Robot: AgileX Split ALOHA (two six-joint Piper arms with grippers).
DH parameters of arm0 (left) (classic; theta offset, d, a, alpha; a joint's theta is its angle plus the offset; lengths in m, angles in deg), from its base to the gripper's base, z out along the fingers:
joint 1: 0 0.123 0 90
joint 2: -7.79 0 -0.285 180
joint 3: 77.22 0 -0.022 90
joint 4: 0 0.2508 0 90
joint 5: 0 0 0.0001 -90
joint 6: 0 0.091 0 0
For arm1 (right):
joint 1: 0 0.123 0 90
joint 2: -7.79 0 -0.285 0
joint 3: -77.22 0 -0.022 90
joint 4: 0 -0.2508 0 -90
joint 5: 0 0 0.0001 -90
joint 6: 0 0.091 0 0
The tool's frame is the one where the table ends.
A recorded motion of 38 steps. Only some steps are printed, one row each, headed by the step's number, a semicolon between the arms.
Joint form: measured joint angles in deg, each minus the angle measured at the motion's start. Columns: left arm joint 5, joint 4, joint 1, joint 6, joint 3, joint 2; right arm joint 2, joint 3, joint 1, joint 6, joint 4, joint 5.
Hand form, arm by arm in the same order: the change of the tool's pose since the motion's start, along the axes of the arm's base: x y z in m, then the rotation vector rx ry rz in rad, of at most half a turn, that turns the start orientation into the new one. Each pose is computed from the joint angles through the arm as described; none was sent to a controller.
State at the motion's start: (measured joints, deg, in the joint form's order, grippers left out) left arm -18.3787 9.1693 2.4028 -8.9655 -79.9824 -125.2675; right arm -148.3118 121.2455 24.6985 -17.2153 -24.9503 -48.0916
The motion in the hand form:
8: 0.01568 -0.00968 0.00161 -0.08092 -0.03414 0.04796; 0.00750 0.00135 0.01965 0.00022 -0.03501 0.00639
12: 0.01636 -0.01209 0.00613 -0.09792 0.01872 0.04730; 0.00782 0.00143 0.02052 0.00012 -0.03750 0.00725
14: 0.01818 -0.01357 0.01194 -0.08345 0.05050 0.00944; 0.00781 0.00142 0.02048 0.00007 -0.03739 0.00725
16: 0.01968 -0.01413 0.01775 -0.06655 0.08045 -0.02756; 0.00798 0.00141 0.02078 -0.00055 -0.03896 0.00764
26: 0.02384 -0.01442 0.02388 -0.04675 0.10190 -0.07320; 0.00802 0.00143 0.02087 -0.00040 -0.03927 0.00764
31: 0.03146 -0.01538 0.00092 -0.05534 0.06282 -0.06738; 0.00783 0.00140 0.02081 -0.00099 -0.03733 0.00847
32: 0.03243 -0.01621 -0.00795 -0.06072 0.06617 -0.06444; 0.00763 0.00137 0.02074 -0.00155 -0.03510 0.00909
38: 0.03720 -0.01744 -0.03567 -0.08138 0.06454 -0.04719; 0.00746 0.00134 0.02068 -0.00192 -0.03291 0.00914
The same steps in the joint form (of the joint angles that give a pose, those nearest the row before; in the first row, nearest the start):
8: -0.34 -6.53 -0.88 0.63 -4.33 -2.17; 0.00 4.47 -0.11 1.22 1.73 -2.48
12: -5.29 -9.17 -1.01 2.66 -6.32 -2.22; 0.00 4.65 -0.11 1.21 1.81 -2.54
14: -8.89 -9.92 -1.13 5.59 -8.20 -2.22; 0.00 4.65 -0.11 1.21 1.81 -2.54
16: -12.34 -10.19 -1.17 8.16 -10.01 -2.22; 0.00 4.72 -0.11 1.22 1.88 -2.55
26: -15.63 -10.52 -1.17 11.29 -12.61 -2.66; 0.00 4.74 -0.11 1.22 1.88 -2.55
31: -10.20 -11.41 -1.24 11.43 -12.61 -5.90; 0.00 4.74 -0.11 1.22 1.88 -2.67
32: -9.26 -11.79 -1.32 11.43 -12.62 -7.05; 0.00 4.74 -0.11 1.23 1.88 -2.81
38: -6.00 -13.36 -1.38 11.44 -13.33 -11.02; 0.00 4.74 -0.11 1.28 1.88 -2.93

